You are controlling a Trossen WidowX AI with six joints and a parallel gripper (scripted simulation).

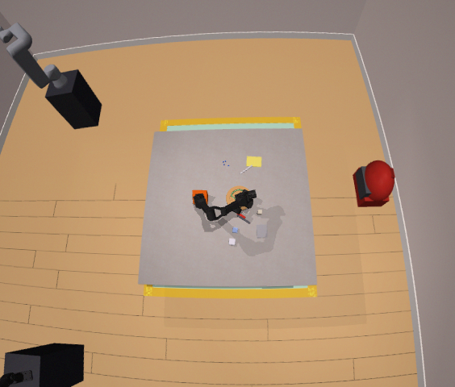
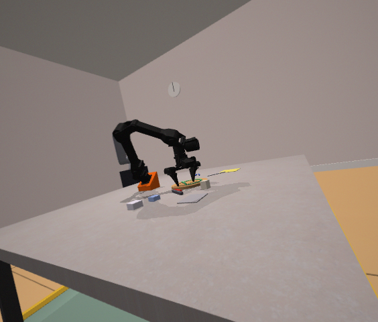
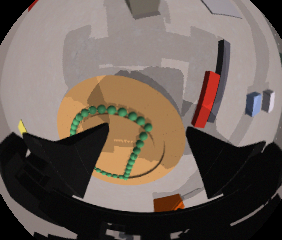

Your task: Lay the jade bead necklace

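Now: the round wooden bead board 10 mm behind my gripper tip, 60 mm to the left of it and 10 mm below it. Also, from my gripper tip: beige cube: 130 mm ahead, 70 mm to the right; then red-handled tool: 90 mm to the right, 10 mm below; then blue block: 60 mm behind, 190 mm to the right, 10 mm below.
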